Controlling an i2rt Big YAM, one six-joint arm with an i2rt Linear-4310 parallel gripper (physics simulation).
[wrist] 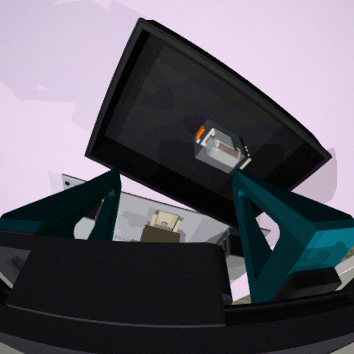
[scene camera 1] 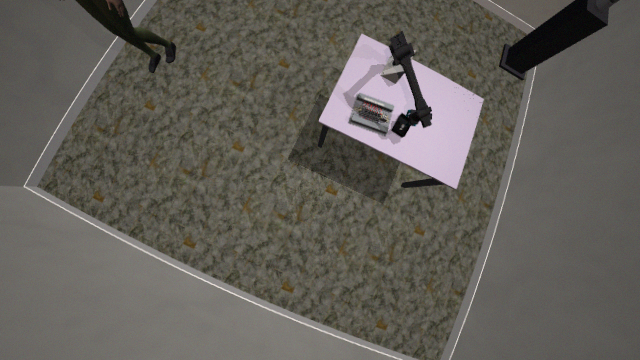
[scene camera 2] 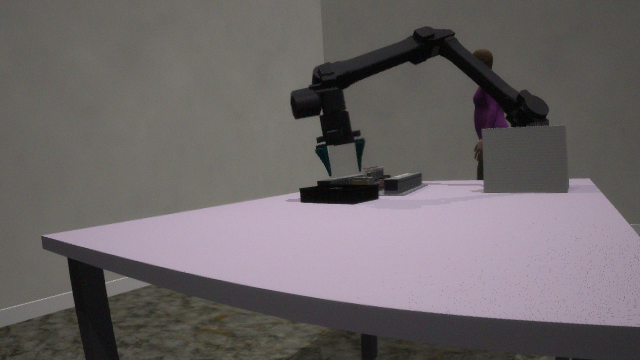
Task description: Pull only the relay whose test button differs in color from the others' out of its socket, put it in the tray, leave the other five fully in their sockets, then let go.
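Frame: origin at the arm's base, x ahead, y left, z up, level; metres.
Where they show: gripper, fingertip midpoint: (wrist: 176, 176) (scene camera 1: 405, 120) (scene camera 2: 345, 173); arm's base, link origin: (scene camera 2: 534, 152).
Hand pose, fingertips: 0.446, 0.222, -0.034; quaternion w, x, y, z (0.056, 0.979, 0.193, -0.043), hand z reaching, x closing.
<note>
Each offset is from my fingertips to the top centre of the thing, as dx, dy, dz. "pt": to the spot under its first point. Level surfaces: height alone.
A clear-cased relay {+0.033, +0.005, -0.032} (wrist: 220, 152) with an orange test button lies on its side in the black tray {+0.018, +0.003, -0.031} (scene camera 1: 399, 133) (scene camera 2: 340, 195) (wrist: 150, 90), towards the tray's right part in the wrist view. My gripper (scene camera 2: 345, 173) (wrist: 176, 176) is open and empty, with its teal fingertips apart above the tray. The relay is beyond the right fingertip in the wrist view and apart from it. The socket panel {+0.044, -0.258, -0.055} (scene camera 1: 371, 113) (scene camera 2: 404, 184) (wrist: 131, 207) stands beside the tray. The relays on it are too small in scene camera 1 to tell their buttons or seating, and are mostly hidden in the other views.
Grey ducts run along both long sides of the panel, with red wires between them. A beige block {pt +0.031, -0.126, -0.062} (wrist: 166, 220) on the panel shows between the fingers. The arm's grey base box (scene camera 2: 525, 160) stands on the pink table {dz -0.066} (scene camera 1: 435, 145) (scene camera 2: 300, 250). A person (scene camera 1: 117, 25) (scene camera 2: 489, 107) stands beyond the table.
</note>
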